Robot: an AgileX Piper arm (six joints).
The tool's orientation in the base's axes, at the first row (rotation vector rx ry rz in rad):
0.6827, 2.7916, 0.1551
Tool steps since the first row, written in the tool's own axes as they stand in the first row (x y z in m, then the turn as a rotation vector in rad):
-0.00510, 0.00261, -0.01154, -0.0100, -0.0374, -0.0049
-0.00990, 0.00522, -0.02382, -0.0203, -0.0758, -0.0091
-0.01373, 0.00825, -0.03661, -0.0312, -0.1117, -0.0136
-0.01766, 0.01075, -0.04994, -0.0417, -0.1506, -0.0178
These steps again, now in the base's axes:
0.00230, -0.00054, 0.01267, -0.0092, -0.0379, 0.0008
0.00413, -0.00098, 0.02597, -0.0184, -0.0768, 0.0009
0.00518, -0.00061, 0.03962, -0.0261, -0.1138, 0.0018
0.00593, -0.00078, 0.05372, -0.0353, -0.1533, 0.0018

